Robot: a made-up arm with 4 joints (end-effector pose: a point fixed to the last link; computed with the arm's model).
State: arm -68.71 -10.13 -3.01 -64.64
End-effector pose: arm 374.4 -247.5 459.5 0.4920 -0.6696 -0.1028 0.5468
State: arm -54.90 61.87 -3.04 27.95
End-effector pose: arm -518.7 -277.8 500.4 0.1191 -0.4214 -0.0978 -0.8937
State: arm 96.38 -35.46 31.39 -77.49
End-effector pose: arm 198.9 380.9 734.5 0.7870 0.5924 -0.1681 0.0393
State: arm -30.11 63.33 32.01 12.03
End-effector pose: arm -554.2 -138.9 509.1 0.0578 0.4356 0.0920 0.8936
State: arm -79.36 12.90 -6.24 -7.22
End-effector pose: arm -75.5 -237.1 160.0 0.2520 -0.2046 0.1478 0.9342
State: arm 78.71 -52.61 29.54 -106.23
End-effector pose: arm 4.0 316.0 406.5 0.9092 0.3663 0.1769 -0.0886
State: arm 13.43 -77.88 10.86 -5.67
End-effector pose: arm 425.7 127.1 458.1 0.8716 -0.1039 -0.4005 0.2630
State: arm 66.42 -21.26 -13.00 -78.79
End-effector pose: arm 408.5 62.5 586.4 0.8939 0.1156 -0.4298 -0.0535
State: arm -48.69 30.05 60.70 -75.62
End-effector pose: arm -120.3 -387.5 269.0 0.6399 -0.3440 0.3465 0.5935
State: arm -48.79 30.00 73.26 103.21
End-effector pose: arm -347.5 36.2 1059.4 0.1265 0.8916 -0.0553 0.4312
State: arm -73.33 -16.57 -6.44 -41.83
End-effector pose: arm 348.6 -218.9 366.8 0.4190 -0.6160 -0.0520 0.6650
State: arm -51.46 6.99 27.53 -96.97
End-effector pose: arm 204.4 -409.4 413.8 0.6885 -0.6156 0.0497 0.3803
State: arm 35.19 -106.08 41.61 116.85
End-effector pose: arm -25.7 329.8 1057.4 0.1909 0.1482 -0.8940 0.3774
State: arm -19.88 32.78 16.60 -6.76
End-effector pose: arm -316.8 207.2 296.5 0.2932 0.1624 -0.1871 0.9234
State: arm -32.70 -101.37 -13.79 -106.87
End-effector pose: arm -225.6 -466.9 749.3 0.4439 -0.6909 -0.1219 -0.5574
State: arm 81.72 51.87 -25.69 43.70
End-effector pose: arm -447.0 310.6 737.1 0.4326 0.1472 0.8152 -0.3559
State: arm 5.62 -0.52 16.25 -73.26
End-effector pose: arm 271.7 121.9 334.8 0.8461 -0.1559 -0.2831 0.4240
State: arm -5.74 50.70 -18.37 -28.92
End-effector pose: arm -187.7 384.5 461.0 0.1729 0.0377 -0.5274 0.8310
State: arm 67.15 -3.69 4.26 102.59
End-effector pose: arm -526.4 152.2 622.4 0.5019 -0.1338 0.6902 -0.5037
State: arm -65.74 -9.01 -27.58 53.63
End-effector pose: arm -211.8 -287.2 187.5 0.0428 0.0019 -0.1790 -0.9829
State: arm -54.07 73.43 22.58 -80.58
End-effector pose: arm -35.3 -229.5 202.6 0.3831 -0.2489 0.1361 0.8791
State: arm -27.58 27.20 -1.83 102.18
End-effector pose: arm -436.6 -398.0 544.4 0.4483 -0.5294 0.0026 -0.7202
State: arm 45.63 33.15 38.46 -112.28
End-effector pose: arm 154.7 227.9 346.2 0.8698 0.0357 -0.2401 0.4296
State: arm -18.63 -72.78 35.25 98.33
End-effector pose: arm -190.1 442.2 554.8 0.2366 0.2158 -0.5325 0.7835
